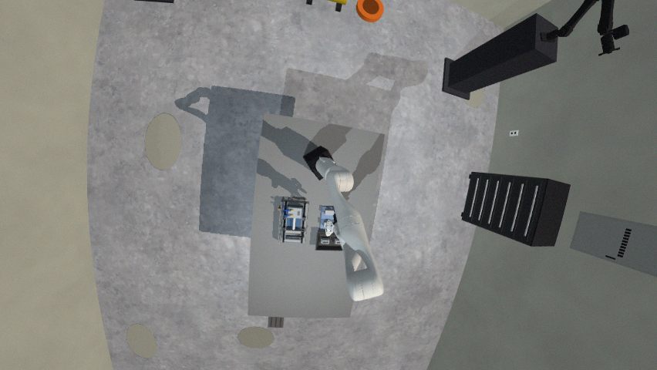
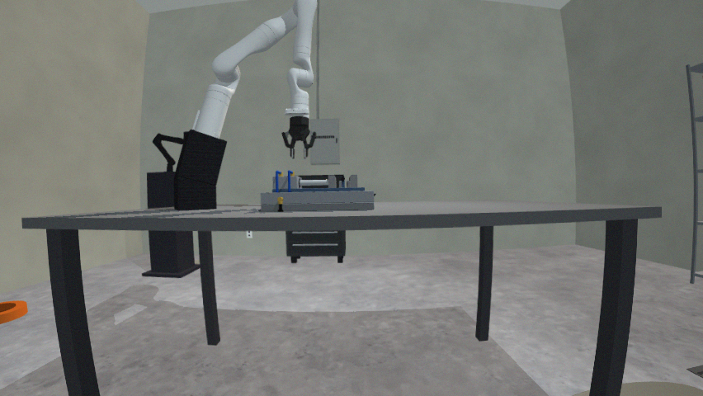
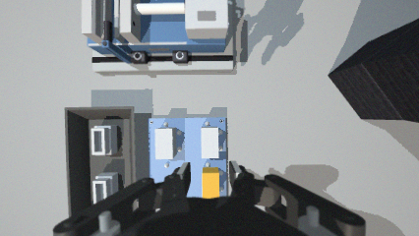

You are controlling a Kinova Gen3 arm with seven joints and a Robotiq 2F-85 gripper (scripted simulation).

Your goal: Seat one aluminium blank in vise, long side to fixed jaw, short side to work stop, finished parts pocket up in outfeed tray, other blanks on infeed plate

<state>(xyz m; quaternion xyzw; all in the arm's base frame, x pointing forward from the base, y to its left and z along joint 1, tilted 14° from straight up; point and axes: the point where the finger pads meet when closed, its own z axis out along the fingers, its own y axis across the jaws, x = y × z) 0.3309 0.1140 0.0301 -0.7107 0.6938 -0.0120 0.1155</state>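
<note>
Now: the brass blank 80 mm to the left of my hand and 180 mm below it. The rest, counted from my hand: vise: 100 mm ahead, 240 mm to the right, 160 mm below; white rod: 90 mm ahead, 240 mm to the right, 120 mm below.
</note>
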